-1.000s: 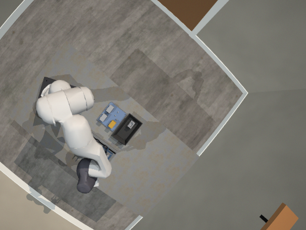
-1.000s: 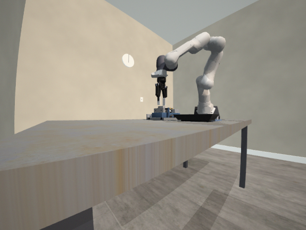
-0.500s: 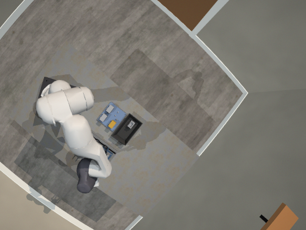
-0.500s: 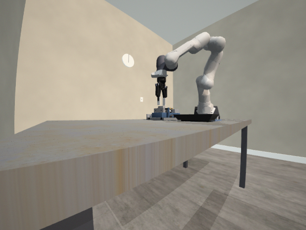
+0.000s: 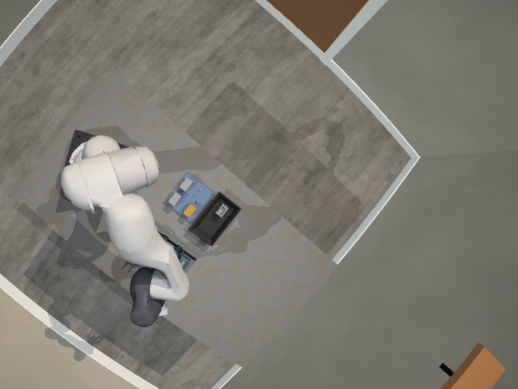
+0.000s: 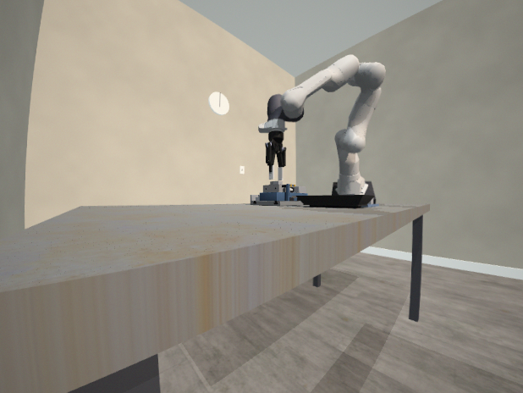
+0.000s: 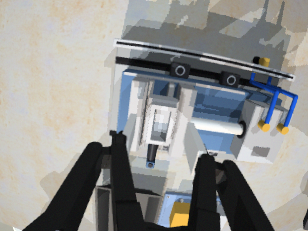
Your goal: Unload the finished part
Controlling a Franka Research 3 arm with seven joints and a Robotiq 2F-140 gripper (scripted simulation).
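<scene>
The blue vise is 11 cm below my hand, 7 cm behind it and 1 cm to the right of it. From my hand the other things lie so: orange block (24 cm to the left, 13 cm below, 13 cm behind); then blue fixture plate (28 cm to the left, 18 cm behind, 15 cm below).
</scene>
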